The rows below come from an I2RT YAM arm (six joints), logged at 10 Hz.
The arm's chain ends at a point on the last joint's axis. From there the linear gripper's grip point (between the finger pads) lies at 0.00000 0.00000 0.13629 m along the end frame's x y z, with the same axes.
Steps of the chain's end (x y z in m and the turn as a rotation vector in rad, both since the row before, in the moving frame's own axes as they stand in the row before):
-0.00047 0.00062 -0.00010 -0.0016 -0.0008 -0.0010
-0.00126 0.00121 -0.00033 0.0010 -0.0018 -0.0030
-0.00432 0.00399 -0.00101 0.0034 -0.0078 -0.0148
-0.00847 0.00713 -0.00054 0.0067 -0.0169 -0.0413
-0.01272 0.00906 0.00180 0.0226 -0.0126 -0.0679
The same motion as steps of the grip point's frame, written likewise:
-0.00058 0.00084 -0.00010 -0.0016 -0.0008 -0.0010
-0.00151 0.00107 -0.00033 0.0010 -0.0018 -0.0030
-0.00539 0.00353 -0.00101 0.0034 -0.0078 -0.0148
-0.01079 0.00626 -0.00056 0.0067 -0.0169 -0.0413
-0.01454 0.00604 0.00175 0.0226 -0.0126 -0.0679

